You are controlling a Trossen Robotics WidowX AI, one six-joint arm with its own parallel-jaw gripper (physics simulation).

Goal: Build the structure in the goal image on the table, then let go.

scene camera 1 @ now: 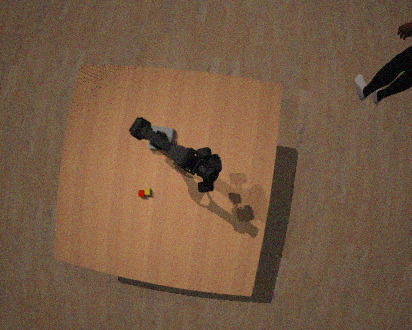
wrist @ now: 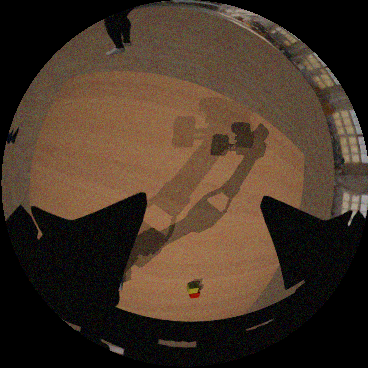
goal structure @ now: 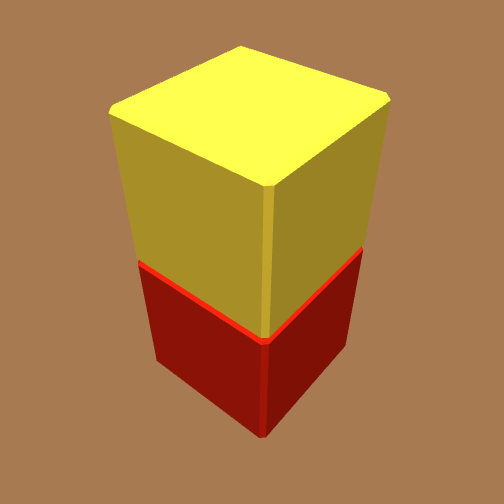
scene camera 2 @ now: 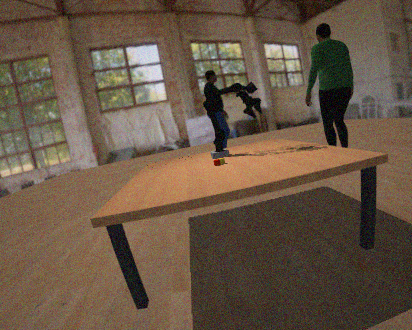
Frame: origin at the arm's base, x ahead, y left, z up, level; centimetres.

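Seen in the pictures: gripper, fingertip midpoint: (wrist: pixel 207 200) (scene camera 2: pixel 258 116); arm's base, origin of the base link: (scene camera 2: pixel 219 151).
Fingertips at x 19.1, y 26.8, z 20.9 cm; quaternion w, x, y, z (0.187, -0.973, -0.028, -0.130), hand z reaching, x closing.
Pixels of each thing's top centre, then the offset from my fingertips to it. Level surfaces: height alone.
- small red block, middle of its top: (wrist: pixel 194 295) (scene camera 1: pixel 141 193) (scene camera 2: pixel 216 159) dz -21.9, dx +9.0, dy -39.6 cm
- small yellow block, middle of its top: (wrist: pixel 193 290) (scene camera 1: pixel 147 191) (scene camera 2: pixel 221 158) dz -21.9, dx +8.1, dy -36.1 cm
- wooden table, its level: dz -25.2 cm
A small red block (scene camera 1: pixel 141 193) (scene camera 2: pixel 216 162) (wrist: pixel 194 295) and a small yellow block (scene camera 1: pixel 148 191) (scene camera 2: pixel 222 162) (wrist: pixel 193 290) sit side by side on the table, seemingly touching. In the wrist view they show low, near the gripper's dark body. In scene camera 1 they lie below and left of the arm. My gripper (wrist: pixel 207 200) is open, its dark fingers wide apart with nothing between them. It hangs high above the table, well to the right of the blocks in scene camera 1. Its fingertips are too small and dark to make out in the scene views.
The arm's grey base (scene camera 1: pixel 169 134) (scene camera 2: pixel 220 154) stands on the wooden table (scene camera 1: pixel 110 230) (scene camera 2: pixel 165 195) (wrist: pixel 75 150), close to the blocks. The arm casts branching shadows across the tabletop. One person (scene camera 2: pixel 332 65) in green and another (scene camera 2: pixel 214 100) in dark clothes stand beyond the table.
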